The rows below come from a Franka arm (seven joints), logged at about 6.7 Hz.
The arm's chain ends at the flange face. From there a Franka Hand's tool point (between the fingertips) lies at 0.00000 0.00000 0.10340 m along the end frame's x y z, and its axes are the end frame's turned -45 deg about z.
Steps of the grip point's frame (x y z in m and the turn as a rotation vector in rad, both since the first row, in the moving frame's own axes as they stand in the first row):
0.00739 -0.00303 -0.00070 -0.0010 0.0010 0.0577
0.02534 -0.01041 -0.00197 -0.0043 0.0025 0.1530
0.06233 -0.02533 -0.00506 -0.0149 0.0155 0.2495
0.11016 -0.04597 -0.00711 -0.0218 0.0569 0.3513
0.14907 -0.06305 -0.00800 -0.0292 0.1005 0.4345
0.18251 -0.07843 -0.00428 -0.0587 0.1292 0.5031
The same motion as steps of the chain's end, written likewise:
0.00294 -0.00737 -0.00070 0.0000 0.0014 0.0577
0.01007 -0.02545 -0.00197 -0.0013 0.0048 0.1530
0.02396 -0.06222 -0.00504 0.0004 0.0215 0.2495
0.03931 -0.10889 -0.00692 0.0248 0.0556 0.3513
0.05054 -0.14698 -0.00744 0.0504 0.0917 0.4345
0.05921 -0.18297 -0.00326 0.0499 0.1329 0.5031

